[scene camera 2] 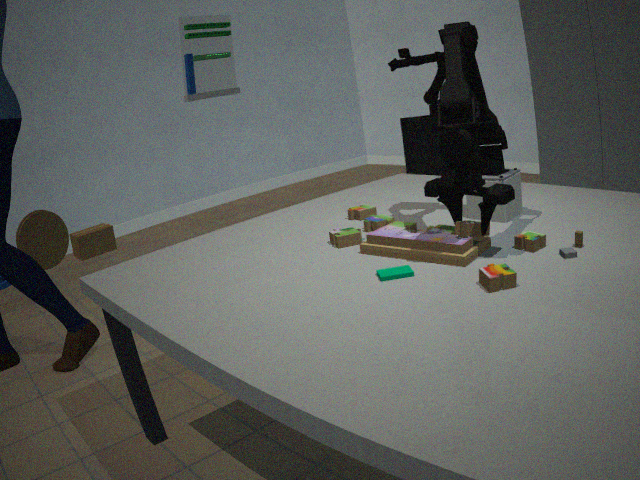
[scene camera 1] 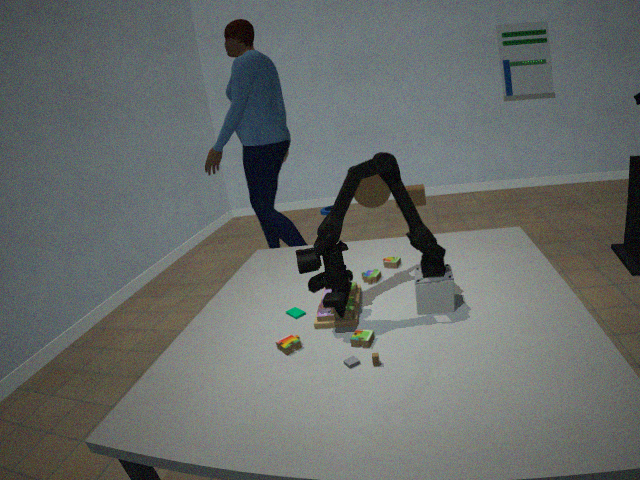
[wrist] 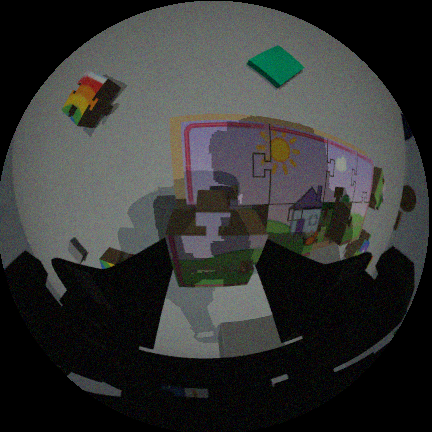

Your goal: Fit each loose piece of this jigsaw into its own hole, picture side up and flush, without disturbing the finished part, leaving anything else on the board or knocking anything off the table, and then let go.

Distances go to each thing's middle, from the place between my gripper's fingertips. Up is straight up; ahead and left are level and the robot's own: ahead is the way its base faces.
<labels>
The jigsaw board (scene camera 2: 481, 244) is 9 cm to the right of my hand, 5 cm ahead of it and 3 cm below it.
</labels>
